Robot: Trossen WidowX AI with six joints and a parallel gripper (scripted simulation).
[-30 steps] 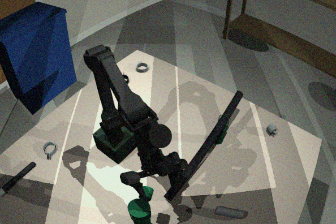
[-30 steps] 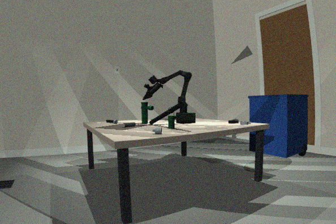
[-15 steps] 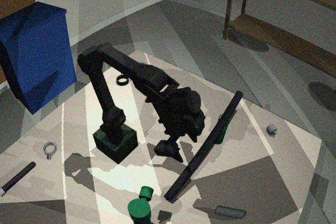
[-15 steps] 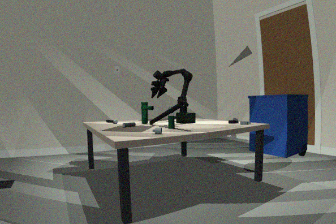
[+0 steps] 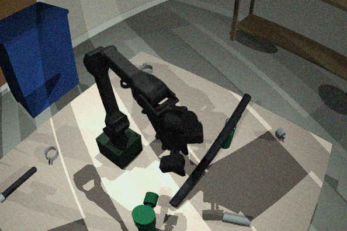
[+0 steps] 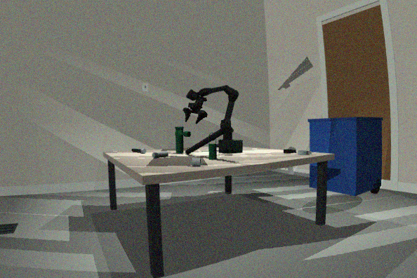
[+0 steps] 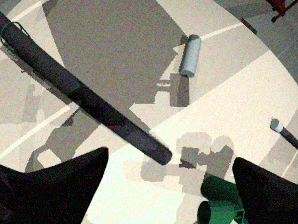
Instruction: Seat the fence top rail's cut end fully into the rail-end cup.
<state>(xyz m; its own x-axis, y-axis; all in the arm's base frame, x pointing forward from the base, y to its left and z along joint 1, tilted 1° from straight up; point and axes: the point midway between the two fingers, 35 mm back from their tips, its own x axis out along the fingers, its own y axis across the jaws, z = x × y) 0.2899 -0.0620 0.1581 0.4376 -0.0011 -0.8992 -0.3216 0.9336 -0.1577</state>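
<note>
My gripper tip is now 50 mm past the green rail-end cup, 140 mm to the left of it and 80 mm above it. The rest, counted from my gripper tip: small green post 60 mm ahead, 320 mm to the left, 130 mm below; then grey cylinder 240 mm ahead, 20 mm to the right, 210 mm below.
</note>
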